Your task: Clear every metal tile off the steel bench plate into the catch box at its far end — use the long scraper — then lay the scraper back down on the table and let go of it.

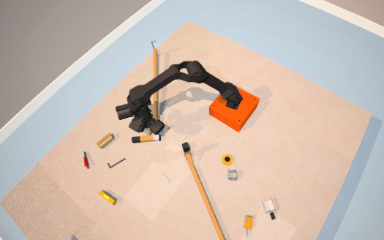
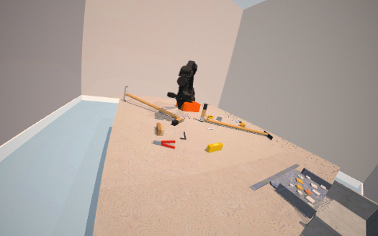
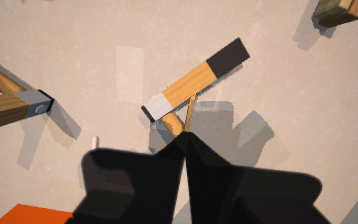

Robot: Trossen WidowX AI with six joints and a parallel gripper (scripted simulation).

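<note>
The long scraper is 21 cm ahead of my gripper tip, 43 cm to the left of it and 2 cm below it. The rest, counted from my gripper tip: wooden block 15 cm ahead, 20 cm to the right, 7 cm below; hex key 23 cm ahead, 10 cm to the right, 8 cm below; yellow block 37 cm ahead, 2 cm to the right, 6 cm below.
</note>
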